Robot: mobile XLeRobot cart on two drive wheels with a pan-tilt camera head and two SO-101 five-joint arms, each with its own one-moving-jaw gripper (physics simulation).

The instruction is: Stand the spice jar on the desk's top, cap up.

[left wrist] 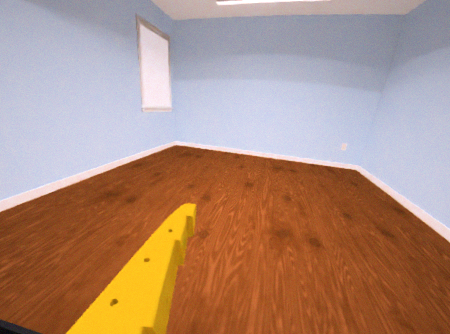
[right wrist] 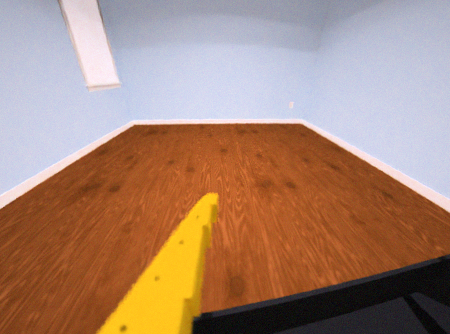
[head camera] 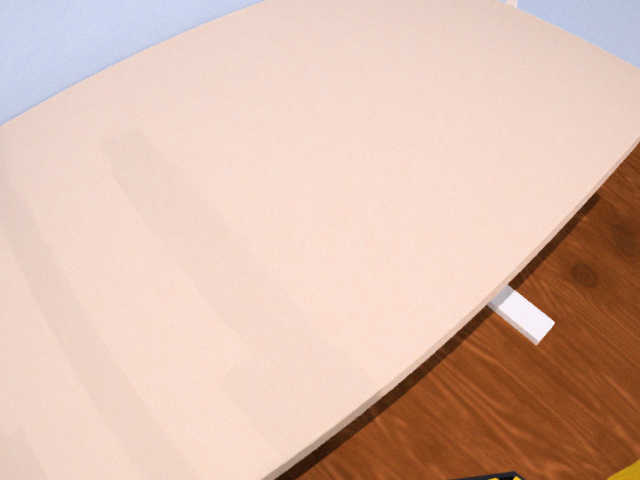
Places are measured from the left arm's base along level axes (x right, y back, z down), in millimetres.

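Where they show: left hand at its tool point: (left wrist: 195,215); right hand at its tool point: (right wrist: 217,204).
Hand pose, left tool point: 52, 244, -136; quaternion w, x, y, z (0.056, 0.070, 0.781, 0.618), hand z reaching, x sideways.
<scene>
After its pixels a point has its place, as x, y, z.
The desk's pale top (head camera: 361,180) @[559, -363, 54] fills most of the head view, with soft shadows across its left part. The spice jar does not show in the three views. In the left wrist view one notched yellow jaw of my left gripper (left wrist: 187,220) @[53, 238, -138] shows, so it is fully open, facing the room. In the right wrist view one notched yellow jaw of my right gripper (right wrist: 212,207) @[276, 242, -114] shows, so it is fully open and empty, also facing the room. Neither gripper's jaws show near the desk.
A white desk foot (head camera: 524,316) sticks out from under the desk's edge over the brown wood floor (head camera: 465,403) @[763, -193, 775]. Yellow and black robot parts show at the lower right of the head view. A dark cart edge (right wrist: 325,295) crosses the right wrist view's lower right. Blue walls (left wrist: 275,90) @[-368, 3715, -499] stand far off.
</scene>
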